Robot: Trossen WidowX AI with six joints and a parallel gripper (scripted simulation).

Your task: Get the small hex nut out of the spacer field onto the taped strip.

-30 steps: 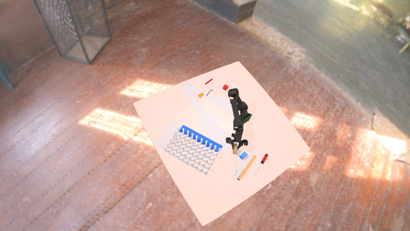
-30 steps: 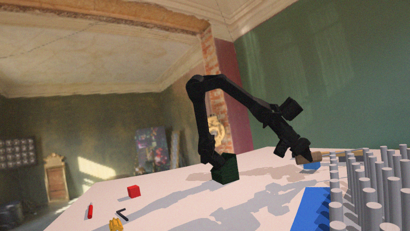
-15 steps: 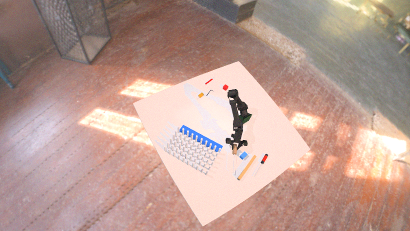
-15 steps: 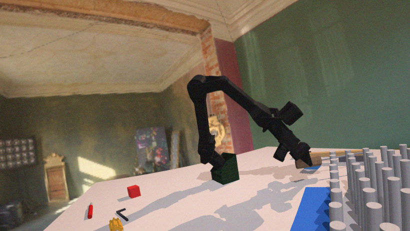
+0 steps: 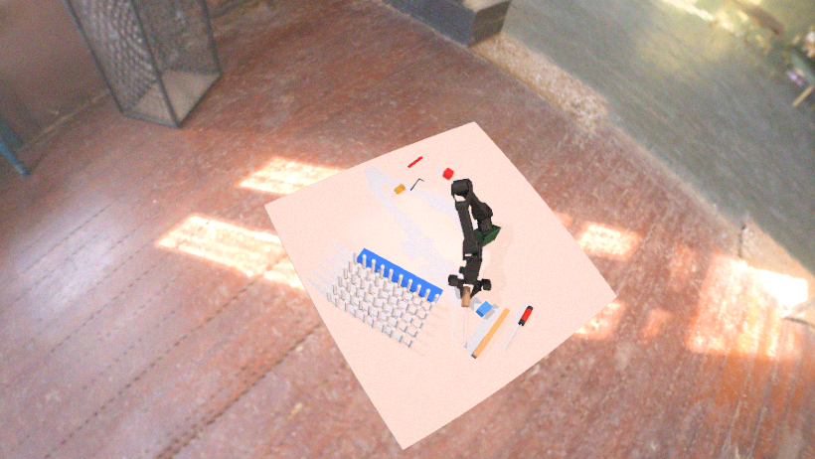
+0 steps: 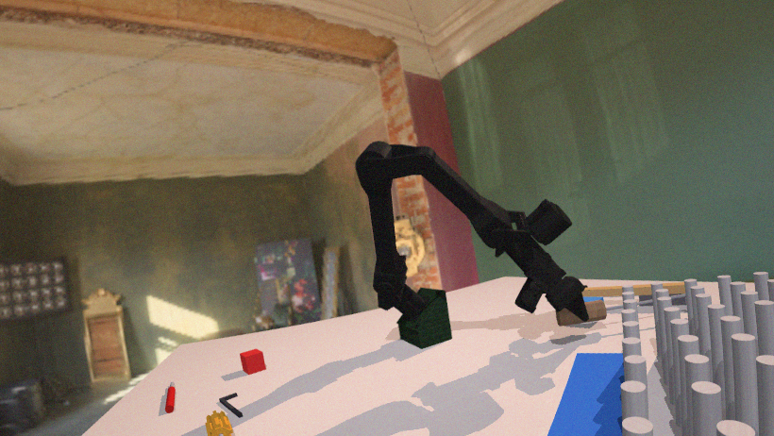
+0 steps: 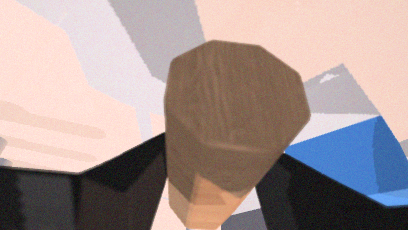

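Right now the blue block is 90 mm to the left of my gripper tip, 40 mm behind it and 10 mm below it. The rest, counted from my gripper tip: yellow piece 630 mm to the right, 110 mm behind, 10 mm below; allen key 620 mm to the right, 240 mm behind, 30 mm below; blue taped strip 260 mm to the right, 160 mm ahead, 30 mm below.
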